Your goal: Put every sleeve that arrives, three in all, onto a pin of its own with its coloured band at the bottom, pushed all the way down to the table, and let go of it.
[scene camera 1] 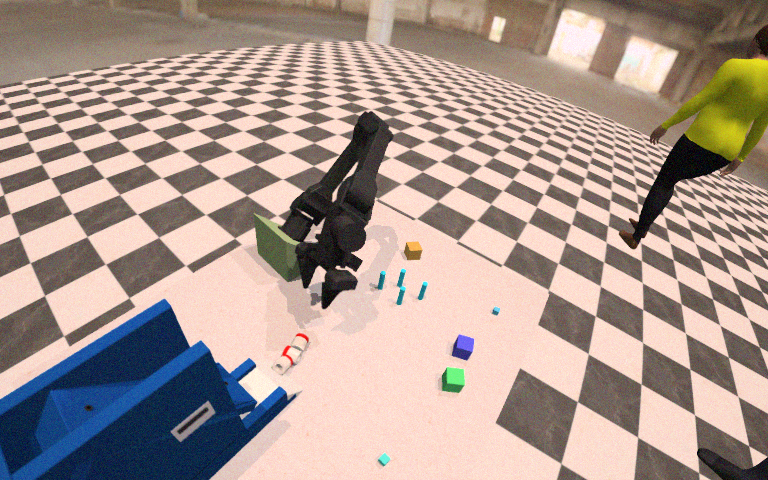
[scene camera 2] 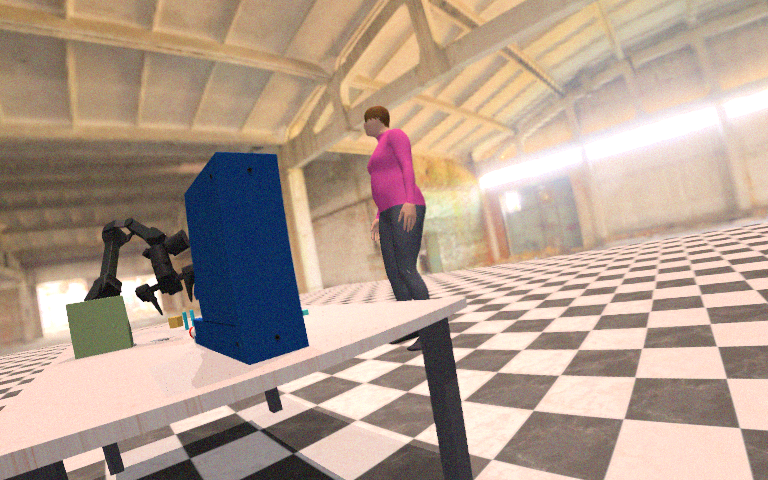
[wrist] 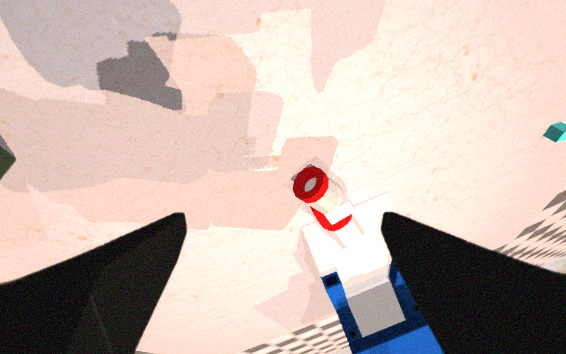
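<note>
Two white sleeves with red bands lie end to end on the table before the blue chute's mouth. The front sleeve (scene camera 1: 299, 343) (wrist: 327, 201) has its banded end away from the chute. The rear sleeve (scene camera 1: 281, 363) has its band against the front one. In scene camera 2 the chute mostly hides them. Four upright cyan pins (scene camera 1: 381, 280) (scene camera 1: 401, 277) (scene camera 1: 400, 295) (scene camera 1: 422, 290) stand bare. My gripper (scene camera 1: 315, 296) (scene camera 2: 176, 306) (wrist: 285, 221) is open and empty, above the table between the sleeves and the arm's base. A third sleeve does not show.
The tall blue chute (scene camera 1: 141, 418) (scene camera 2: 243, 254) stands beyond the sleeves. A green block (scene camera 1: 274, 246) (scene camera 2: 99, 328) stands beside the arm. An orange cube (scene camera 1: 413, 250) is behind the pins; a blue cube (scene camera 1: 463, 347), a green cube (scene camera 1: 453, 379) and small cubes (scene camera 1: 496, 310) (scene camera 1: 384, 459) lie around.
</note>
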